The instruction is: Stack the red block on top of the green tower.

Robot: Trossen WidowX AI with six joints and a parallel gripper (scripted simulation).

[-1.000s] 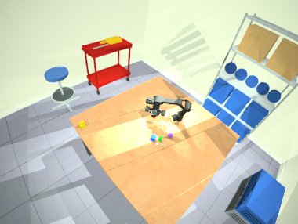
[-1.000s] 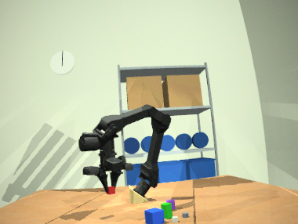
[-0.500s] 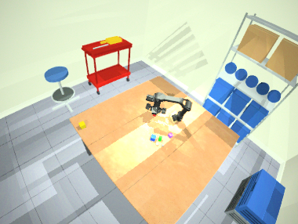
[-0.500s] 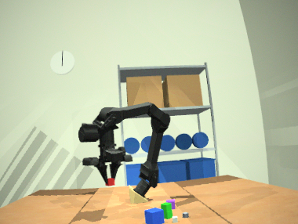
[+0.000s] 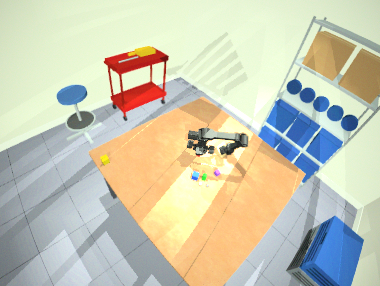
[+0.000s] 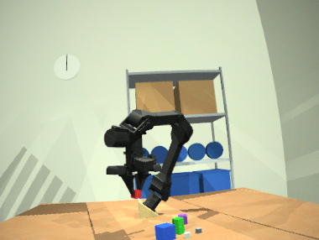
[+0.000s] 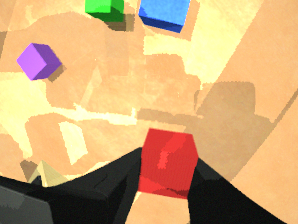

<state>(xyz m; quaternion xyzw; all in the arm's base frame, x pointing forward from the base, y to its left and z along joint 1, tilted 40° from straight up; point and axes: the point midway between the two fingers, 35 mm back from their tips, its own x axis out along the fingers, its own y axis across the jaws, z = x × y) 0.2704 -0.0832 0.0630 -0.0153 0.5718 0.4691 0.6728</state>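
My gripper tip is 80 mm short of the blue block, 90 mm to the right of it and 110 mm above it. From my gripper tip the other things lie so: yellow block: 560 mm ahead, 380 mm to the right, 110 mm below; then purple block: 80 mm behind, 150 mm to the left, 110 mm below; then red block: right at my gripper tip.
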